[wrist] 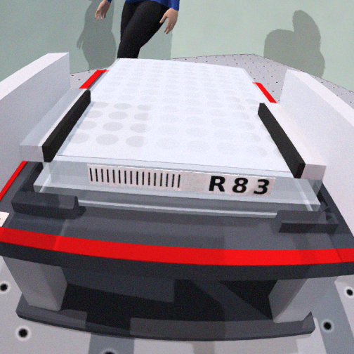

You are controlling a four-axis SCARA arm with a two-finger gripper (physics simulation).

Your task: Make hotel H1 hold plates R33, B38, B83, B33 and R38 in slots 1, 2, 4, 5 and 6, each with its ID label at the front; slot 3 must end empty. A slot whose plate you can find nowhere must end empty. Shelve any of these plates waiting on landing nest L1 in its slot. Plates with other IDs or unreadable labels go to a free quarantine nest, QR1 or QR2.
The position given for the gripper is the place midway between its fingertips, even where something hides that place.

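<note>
Gripper (176, 79). Clear plate R83 (172, 136).
</note>
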